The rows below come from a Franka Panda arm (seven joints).
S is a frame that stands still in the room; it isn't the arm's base.
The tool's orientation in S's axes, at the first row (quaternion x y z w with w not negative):
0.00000, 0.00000, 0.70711, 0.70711
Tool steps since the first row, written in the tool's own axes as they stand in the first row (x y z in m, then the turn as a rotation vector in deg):
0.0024, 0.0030, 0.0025, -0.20, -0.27, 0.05
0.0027, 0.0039, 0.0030, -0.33, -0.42, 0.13
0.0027, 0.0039, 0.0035, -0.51, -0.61, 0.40
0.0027, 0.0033, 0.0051, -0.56, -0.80, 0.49
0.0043, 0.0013, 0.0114, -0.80, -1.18, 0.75
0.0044, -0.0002, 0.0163, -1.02, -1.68, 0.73
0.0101, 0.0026, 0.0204, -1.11, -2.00, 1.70
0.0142, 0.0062, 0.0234, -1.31, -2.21, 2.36
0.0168, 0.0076, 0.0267, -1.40, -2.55, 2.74
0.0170, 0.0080, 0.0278, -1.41, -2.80, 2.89
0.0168, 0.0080, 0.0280, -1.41, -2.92, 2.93
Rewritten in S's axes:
-0.0030, 0.0024, 0.0025, 0.27, -0.20, 0.05
-0.0039, 0.0027, 0.0030, 0.42, -0.33, 0.13
-0.0039, 0.0027, 0.0035, 0.61, -0.51, 0.40
-0.0033, 0.0027, 0.0051, 0.80, -0.56, 0.49
-0.0013, 0.0043, 0.0114, 1.18, -0.80, 0.75
0.0002, 0.0044, 0.0163, 1.68, -1.02, 0.73
-0.0026, 0.0101, 0.0204, 2.00, -1.11, 1.70
-0.0062, 0.0142, 0.0234, 2.21, -1.31, 2.36
-0.0076, 0.0168, 0.0267, 2.55, -1.40, 2.74
-0.0080, 0.0170, 0.0278, 2.80, -1.41, 2.89
-0.0080, 0.0168, 0.0280, 2.92, -1.41, 2.93

